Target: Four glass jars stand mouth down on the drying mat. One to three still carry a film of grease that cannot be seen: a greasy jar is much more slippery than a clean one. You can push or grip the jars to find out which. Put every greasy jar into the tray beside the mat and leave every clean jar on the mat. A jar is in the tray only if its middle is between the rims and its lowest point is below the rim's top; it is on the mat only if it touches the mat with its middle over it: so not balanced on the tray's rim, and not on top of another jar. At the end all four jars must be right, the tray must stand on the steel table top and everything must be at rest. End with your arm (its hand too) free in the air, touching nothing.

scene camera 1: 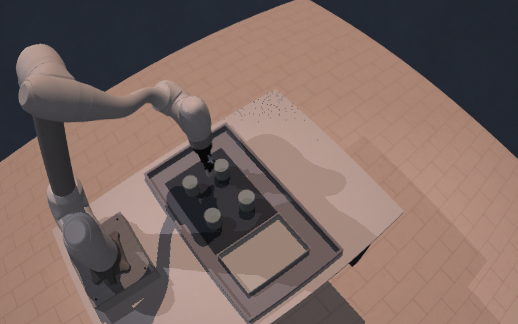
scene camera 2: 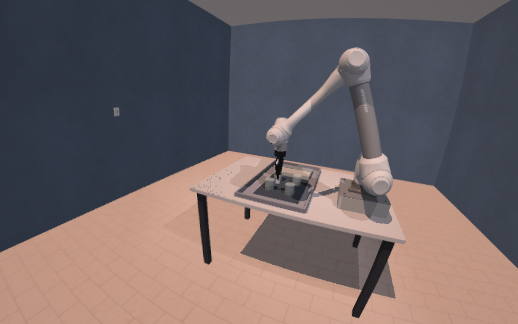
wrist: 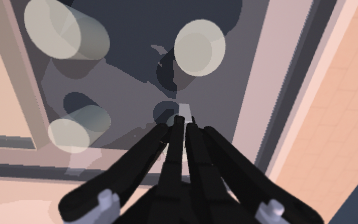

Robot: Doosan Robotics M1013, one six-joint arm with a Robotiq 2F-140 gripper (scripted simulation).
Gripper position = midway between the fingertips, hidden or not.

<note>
I see my gripper (wrist: 183, 111), a pale tray (scene camera 1: 266, 250), a jar (wrist: 199, 48), a jar (wrist: 74, 133) and a dark drying mat (scene camera 1: 223, 195).
The dark drying mat shows as well in the wrist view (wrist: 139, 84).
</note>
